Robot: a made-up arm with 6 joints. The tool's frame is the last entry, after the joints. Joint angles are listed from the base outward.
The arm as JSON. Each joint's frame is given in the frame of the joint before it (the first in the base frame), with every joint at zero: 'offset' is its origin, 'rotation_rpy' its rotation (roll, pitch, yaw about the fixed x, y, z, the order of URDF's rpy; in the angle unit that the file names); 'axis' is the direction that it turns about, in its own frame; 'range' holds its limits. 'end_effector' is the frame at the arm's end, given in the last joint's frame.
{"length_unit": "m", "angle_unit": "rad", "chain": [
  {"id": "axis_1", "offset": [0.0, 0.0, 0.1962], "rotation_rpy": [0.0, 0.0, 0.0], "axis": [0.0, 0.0, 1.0], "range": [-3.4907, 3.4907]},
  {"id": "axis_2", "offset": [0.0, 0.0, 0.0], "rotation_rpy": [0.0, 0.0, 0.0], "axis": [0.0, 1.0, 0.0], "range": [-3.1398, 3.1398]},
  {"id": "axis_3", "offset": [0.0, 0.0, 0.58], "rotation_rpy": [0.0, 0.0, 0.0], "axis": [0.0, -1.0, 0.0], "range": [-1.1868, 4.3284]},
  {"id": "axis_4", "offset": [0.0, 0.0, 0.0], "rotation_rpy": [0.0, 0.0, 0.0], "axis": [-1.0, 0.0, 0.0], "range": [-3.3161, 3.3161]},
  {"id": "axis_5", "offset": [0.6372, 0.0, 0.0], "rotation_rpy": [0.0, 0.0, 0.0], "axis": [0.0, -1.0, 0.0], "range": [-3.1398, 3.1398]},
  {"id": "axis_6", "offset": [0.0, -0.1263, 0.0], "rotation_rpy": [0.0, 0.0, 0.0], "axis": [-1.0, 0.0, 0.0], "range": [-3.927, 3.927]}
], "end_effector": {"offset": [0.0, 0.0, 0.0], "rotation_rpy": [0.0, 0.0, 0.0]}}
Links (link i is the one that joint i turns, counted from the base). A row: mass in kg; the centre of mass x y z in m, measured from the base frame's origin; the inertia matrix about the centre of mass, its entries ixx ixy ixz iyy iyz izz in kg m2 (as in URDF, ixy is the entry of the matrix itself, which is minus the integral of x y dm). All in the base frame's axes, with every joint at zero. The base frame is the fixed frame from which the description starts. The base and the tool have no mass.
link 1: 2.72; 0.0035 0.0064 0.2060; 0.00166 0 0 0.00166 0 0.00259
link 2: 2.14; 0.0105 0.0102 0.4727; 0.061 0 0 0.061 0 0.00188
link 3: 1.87; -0.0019 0.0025 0.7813; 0.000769 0 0 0.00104 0 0.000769
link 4: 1.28; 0.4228 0.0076 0.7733; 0.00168 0 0 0.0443 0 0.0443
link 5: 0.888; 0.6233 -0.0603 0.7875; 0.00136 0 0 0.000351 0 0.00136
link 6: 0.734; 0.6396 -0.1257 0.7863; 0.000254 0 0 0.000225 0 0.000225
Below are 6 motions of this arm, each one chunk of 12 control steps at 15 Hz.
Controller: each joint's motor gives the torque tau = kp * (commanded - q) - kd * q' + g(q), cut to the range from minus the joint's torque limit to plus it. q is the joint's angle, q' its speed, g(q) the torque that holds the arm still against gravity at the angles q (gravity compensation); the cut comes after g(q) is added. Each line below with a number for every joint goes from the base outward.
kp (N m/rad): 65 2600 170 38 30 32
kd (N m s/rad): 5.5 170 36 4.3 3 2.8
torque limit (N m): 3.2 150 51 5.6 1.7 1.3
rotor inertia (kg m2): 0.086 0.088 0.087 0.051 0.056 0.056
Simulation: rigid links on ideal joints. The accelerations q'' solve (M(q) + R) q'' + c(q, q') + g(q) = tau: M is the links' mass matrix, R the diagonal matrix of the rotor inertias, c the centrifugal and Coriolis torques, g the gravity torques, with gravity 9.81 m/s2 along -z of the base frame. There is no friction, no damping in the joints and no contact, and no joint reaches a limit. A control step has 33 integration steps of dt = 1/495 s. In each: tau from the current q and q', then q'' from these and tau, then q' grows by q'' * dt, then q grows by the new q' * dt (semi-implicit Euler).
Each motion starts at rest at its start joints. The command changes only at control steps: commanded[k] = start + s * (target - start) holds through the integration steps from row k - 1 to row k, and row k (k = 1, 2, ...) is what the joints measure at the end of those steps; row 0 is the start. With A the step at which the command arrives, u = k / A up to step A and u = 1 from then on. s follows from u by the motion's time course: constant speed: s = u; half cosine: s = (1 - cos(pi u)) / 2; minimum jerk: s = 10 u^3 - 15 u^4 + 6 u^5; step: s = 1 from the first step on.
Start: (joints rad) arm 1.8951 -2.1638 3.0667 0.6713 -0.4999 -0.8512
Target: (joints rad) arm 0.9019 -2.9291 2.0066 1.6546 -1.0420 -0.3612
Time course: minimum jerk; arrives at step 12
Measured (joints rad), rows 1 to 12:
1: 1.8942 -2.1662 3.0649 0.6731 -0.5010 -0.8500
2: 1.8872 -2.1818 3.0535 0.6856 -0.5086 -0.8422
3: 1.8653 -2.2210 3.0248 0.7211 -0.5298 -0.8212
4: 1.8201 -2.2879 2.9732 0.7880 -0.5688 -0.7834
5: 1.7430 -2.3794 2.8967 0.8878 -0.6257 -0.7295
6: 1.6201 -2.4880 2.7978 1.0155 -0.6966 -0.6631
7: 1.4364 -2.6029 2.6836 1.1601 -0.7748 -0.5905
8: 1.2177 -2.7124 2.5641 1.3018 -0.8523 -0.5198
9: 1.0161 -2.8053 2.4501 1.4224 -0.9213 -0.4589
10: 0.8548 -2.8724 2.3498 1.5133 -0.9753 -0.4130
11: 0.7424 -2.9106 2.2675 1.5726 -1.0110 -0.3841
12: 0.6833 -2.9250 2.2024 1.6055 -1.0298 -0.3700

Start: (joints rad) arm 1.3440 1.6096 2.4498 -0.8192 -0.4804 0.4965
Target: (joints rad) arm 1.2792 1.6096 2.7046 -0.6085 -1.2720 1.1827
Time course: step
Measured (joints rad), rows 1 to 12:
1: 1.3443 1.6149 2.4972 -0.7494 -0.5431 0.5485
2: 1.3403 1.6111 2.5542 -0.6821 -0.7261 0.7036
3: 1.3308 1.6082 2.6016 -0.6430 -0.9923 0.9451
4: 1.3174 1.6076 2.6350 -0.6231 -1.1525 1.1234
5: 1.3017 1.6081 2.6572 -0.6139 -1.2217 1.2033
6: 1.2855 1.6086 2.6720 -0.6099 -1.2508 1.2009
7: 1.2703 1.6090 2.6820 -0.6081 -1.2630 1.1897
8: 1.2574 1.6092 2.6889 -0.6072 -1.2681 1.1850
9: 1.2478 1.6093 2.6938 -0.6067 -1.2703 1.1834
10: 1.2419 1.6094 2.6972 -0.6065 -1.2712 1.1829
11: 1.2400 1.6095 2.6996 -0.6065 -1.2715 1.1827
12: 1.2417 1.6095 2.7012 -0.6066 -1.2717 1.1827

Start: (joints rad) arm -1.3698 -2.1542 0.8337 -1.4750 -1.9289 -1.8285
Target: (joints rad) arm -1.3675 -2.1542 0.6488 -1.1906 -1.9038 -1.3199
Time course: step
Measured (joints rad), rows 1 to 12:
1: -1.3742 -2.1576 0.7975 -1.3642 -1.9180 -1.7758
2: -1.3765 -2.1551 0.7564 -1.2785 -1.9100 -1.6231
3: -1.3762 -2.1534 0.7232 -1.2361 -1.9066 -1.4425
4: -1.3745 -2.1530 0.6996 -1.2148 -1.9051 -1.3585
5: -1.3720 -2.1532 0.6836 -1.2037 -1.9045 -1.3323
6: -1.3693 -2.1535 0.6727 -1.1977 -1.9042 -1.3240
7: -1.3665 -2.1538 0.6654 -1.1944 -1.9040 -1.3213
8: -1.3640 -2.1539 0.6603 -1.1925 -1.9039 -1.3204
9: -1.3620 -2.1540 0.6567 -1.1915 -1.9038 -1.3201
10: -1.3606 -2.1541 0.6543 -1.1909 -1.9038 -1.3200
11: -1.3598 -2.1541 0.6526 -1.1905 -1.9038 -1.3199
12: -1.3597 -2.1541 0.6514 -1.1904 -1.9037 -1.3199

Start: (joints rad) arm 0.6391 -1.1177 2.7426 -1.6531 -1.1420 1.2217
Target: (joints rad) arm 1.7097 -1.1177 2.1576 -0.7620 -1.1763 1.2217
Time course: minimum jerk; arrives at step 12
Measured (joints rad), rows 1 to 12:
1: 0.6393 -1.1178 2.7420 -1.6514 -1.1421 1.2217
2: 0.6408 -1.1180 2.7379 -1.6400 -1.1427 1.2218
3: 0.6449 -1.1185 2.7257 -1.6077 -1.1442 1.2218
4: 0.6518 -1.1189 2.7011 -1.5474 -1.1468 1.2218
5: 0.6615 -1.1191 2.6617 -1.4588 -1.1504 1.2218
6: 0.6741 -1.1191 2.6080 -1.3475 -1.1549 1.2218
7: 0.6898 -1.1188 2.5432 -1.2237 -1.1599 1.2217
8: 0.7090 -1.1183 2.4724 -1.0998 -1.1648 1.2216
9: 0.7321 -1.1177 2.4021 -0.9886 -1.1691 1.2216
10: 0.7592 -1.1170 2.3385 -0.9001 -1.1726 1.2216
11: 0.7904 -1.1165 2.2862 -0.8397 -1.1748 1.2217
12: 0.8254 -1.1162 2.2471 -0.8051 -1.1760 1.2217

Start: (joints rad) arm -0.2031 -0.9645 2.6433 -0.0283 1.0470 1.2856
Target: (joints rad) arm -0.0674 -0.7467 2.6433 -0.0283 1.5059 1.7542
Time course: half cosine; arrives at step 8
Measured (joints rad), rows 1 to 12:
1: -0.2029 -0.9597 2.6455 -0.0268 1.0543 1.2940
2: -0.2017 -0.9434 2.6500 -0.0238 1.0809 1.3239
3: -0.1982 -0.9145 2.6534 -0.0219 1.1308 1.3780
4: -0.1910 -0.8765 2.6538 -0.0224 1.2004 1.4522
5: -0.1793 -0.8352 2.6512 -0.0248 1.2809 1.5370
6: -0.1629 -0.7970 2.6462 -0.0284 1.3606 1.6196
7: -0.1415 -0.7677 2.6401 -0.0323 1.4269 1.6864
8: -0.1160 -0.7517 2.6339 -0.0357 1.4700 1.7273
9: -0.0888 -0.7468 2.6309 -0.0364 1.4910 1.7449
10: -0.0628 -0.7462 2.6322 -0.0342 1.4998 1.7511
11: -0.0402 -0.7465 2.6350 -0.0314 1.5034 1.7532
12: -0.0222 -0.7467 2.6376 -0.0294 1.5048 1.7539

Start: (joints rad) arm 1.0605 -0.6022 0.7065 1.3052 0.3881 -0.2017
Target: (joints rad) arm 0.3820 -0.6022 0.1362 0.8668 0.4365 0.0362
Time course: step
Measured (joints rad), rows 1 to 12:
1: 1.0323 -0.6133 0.6026 1.1638 0.4076 -0.1538
2: 0.9654 -0.6050 0.4745 1.0192 0.4234 -0.0481
3: 0.8626 -0.5991 0.3683 0.9416 0.4306 0.0073
4: 0.7262 -0.5984 0.2929 0.9022 0.4340 0.0274
5: 0.5604 -0.5997 0.2423 0.8831 0.4355 0.0340
6: 0.4113 -0.6010 0.2091 0.8740 0.4362 0.0358
7: 0.3002 -0.6017 0.1870 0.8695 0.4366 0.0363
8: 0.2257 -0.6019 0.1718 0.8674 0.4368 0.0363
9: 0.1873 -0.6020 0.1613 0.8663 0.4368 0.0363
10: 0.1844 -0.6021 0.1541 0.8658 0.4369 0.0362
11: 0.2167 -0.6022 0.1492 0.8656 0.4369 0.0362
12: 0.2826 -0.6023 0.1456 0.8655 0.4368 0.0362

